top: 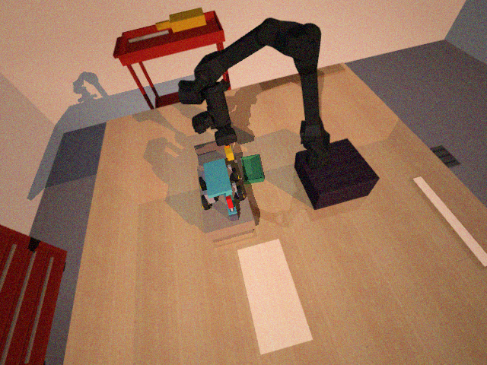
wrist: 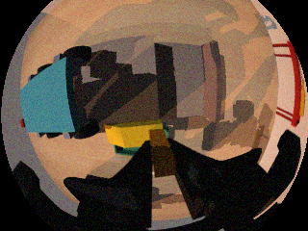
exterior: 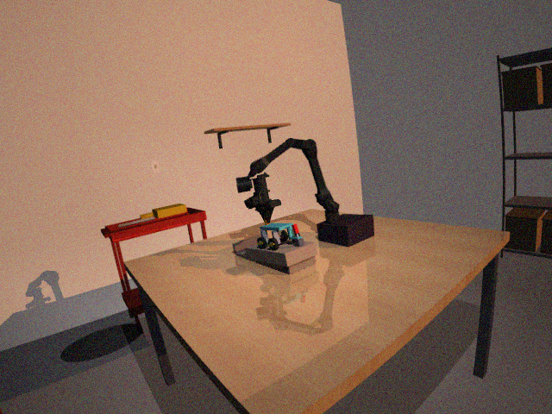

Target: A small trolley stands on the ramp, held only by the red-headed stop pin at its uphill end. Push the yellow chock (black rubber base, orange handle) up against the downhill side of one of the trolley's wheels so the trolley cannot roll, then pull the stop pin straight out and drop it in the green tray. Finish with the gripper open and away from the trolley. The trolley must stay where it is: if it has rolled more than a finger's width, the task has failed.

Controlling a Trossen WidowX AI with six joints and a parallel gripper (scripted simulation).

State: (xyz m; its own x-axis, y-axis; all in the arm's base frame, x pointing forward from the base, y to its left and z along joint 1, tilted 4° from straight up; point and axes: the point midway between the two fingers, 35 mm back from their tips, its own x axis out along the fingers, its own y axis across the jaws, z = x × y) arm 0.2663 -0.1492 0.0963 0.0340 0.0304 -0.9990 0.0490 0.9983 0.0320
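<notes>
My gripper tip is now 50 mm short of the red-headed stop pin, 240 mm to the right of it and 10 mm above it. Also, from my gripper tip: green tray (70 mm behind, 40 mm to the left, 140 mm below); then trolley (60 mm ahead, 150 mm to the left, 20 mm below); then yellow chock (20 mm to the left, 10 mm below).
</notes>
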